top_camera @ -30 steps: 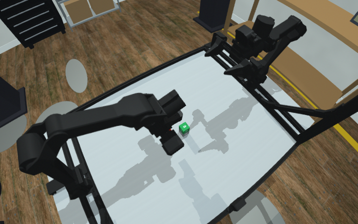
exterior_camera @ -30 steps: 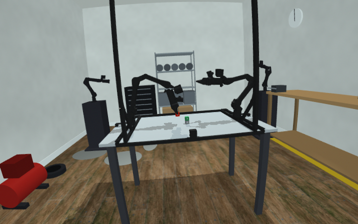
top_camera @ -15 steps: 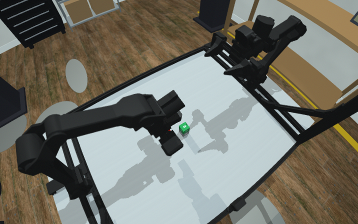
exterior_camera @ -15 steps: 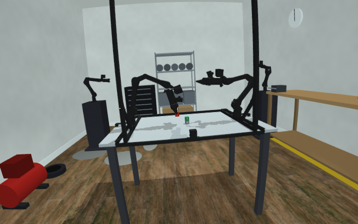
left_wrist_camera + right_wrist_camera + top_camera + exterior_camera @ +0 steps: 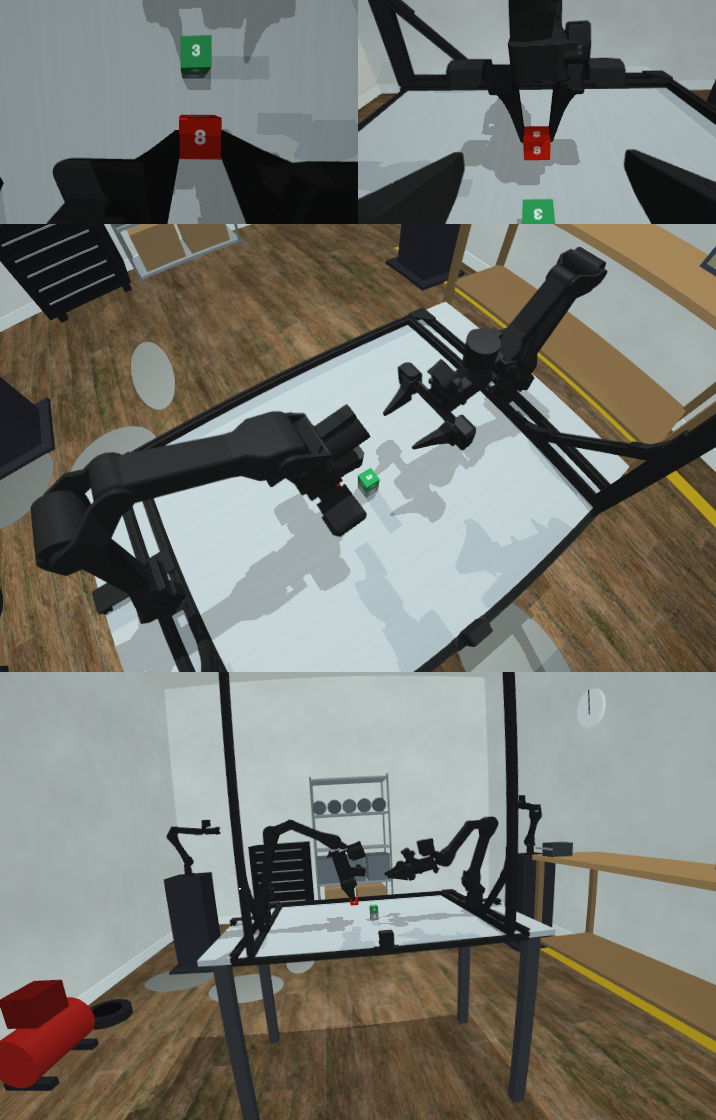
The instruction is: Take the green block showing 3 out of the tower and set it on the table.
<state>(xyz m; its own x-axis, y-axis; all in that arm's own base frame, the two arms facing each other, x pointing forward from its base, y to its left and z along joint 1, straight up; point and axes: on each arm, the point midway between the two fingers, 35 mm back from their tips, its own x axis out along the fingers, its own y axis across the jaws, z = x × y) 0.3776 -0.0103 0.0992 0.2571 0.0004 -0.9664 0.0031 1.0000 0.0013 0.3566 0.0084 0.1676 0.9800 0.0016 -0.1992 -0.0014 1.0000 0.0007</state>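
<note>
Now: the green block showing 3 140 mm below my right hand and 90 mm to the left of it. Also, from my right hand: red block showing 8: 170 mm to the left, 100 mm below.
My left hand is 10 mm to the left of the red block showing 8 and 40 mm above it. Round my left hand: green block showing 3 (90 mm to the right, 80 mm below).
</note>
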